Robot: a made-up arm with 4 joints.
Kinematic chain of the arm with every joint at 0, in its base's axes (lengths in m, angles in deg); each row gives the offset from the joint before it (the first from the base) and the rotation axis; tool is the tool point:
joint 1: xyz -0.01 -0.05 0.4 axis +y
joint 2: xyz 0.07 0 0.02 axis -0.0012 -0.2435 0.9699
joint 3: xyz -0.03 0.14 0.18 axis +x
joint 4: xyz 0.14 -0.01 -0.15 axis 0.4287 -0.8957 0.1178
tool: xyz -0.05 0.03 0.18
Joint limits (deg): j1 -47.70..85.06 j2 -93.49..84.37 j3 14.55..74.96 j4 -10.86..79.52
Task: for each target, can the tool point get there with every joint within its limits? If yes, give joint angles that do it. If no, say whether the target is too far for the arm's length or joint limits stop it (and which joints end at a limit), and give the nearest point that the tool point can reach.
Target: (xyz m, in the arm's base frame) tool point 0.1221 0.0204 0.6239
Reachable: yes | joints -18.92 -54.84 38.95 27.65
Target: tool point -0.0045 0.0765 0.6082
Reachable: yes | joints -9.43 13.43 31.23 18.64
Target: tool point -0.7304 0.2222 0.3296
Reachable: no: too far | nearest point -0.2578 0.0276 0.4516 | short by 0.525 m
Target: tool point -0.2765 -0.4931 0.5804
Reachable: no: joint limits stop it (at a limit: joint 2, joint 3) | nearest point -0.1817 -0.0963 0.5162 | short by 0.413 m
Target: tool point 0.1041 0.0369 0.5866
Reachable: yes | joints -22.63 -62.10 23.73 46.58
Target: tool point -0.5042 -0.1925 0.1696
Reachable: no: joint limits stop it (at a limit: joint 2, joint 3, joint 4) | nearest point -0.2056 -0.0937 0.3088 | short by 0.344 m
